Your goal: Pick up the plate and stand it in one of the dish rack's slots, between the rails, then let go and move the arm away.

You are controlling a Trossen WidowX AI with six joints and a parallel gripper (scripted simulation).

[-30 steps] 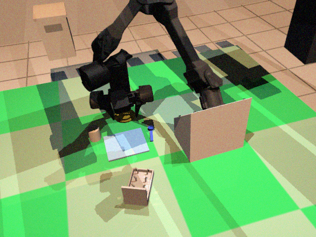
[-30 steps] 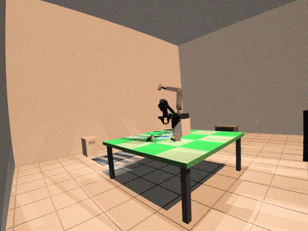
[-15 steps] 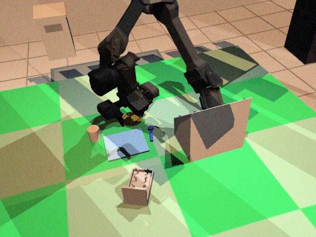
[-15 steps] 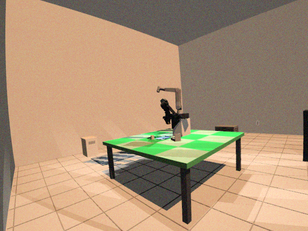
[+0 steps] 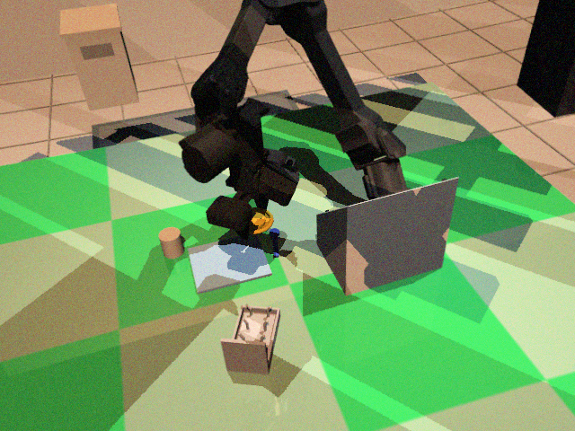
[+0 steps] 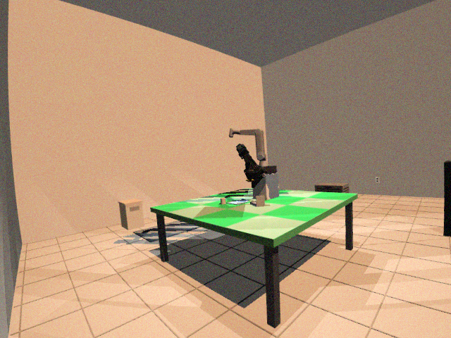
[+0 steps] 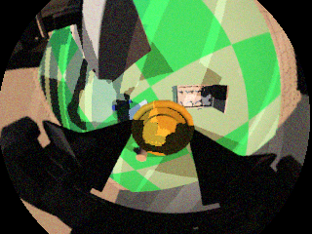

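My gripper tip is 16 cm above the dish rack, 10 cm to the right of it and 3 cm short of it. Also, from my gripper tip: plate: 1 cm above; then blue spoon: 18 cm below, 14 cm to the right, 5 cm behind; then pale blue mat: 18 cm below, 11 cm to the right, 5 cm ahead.
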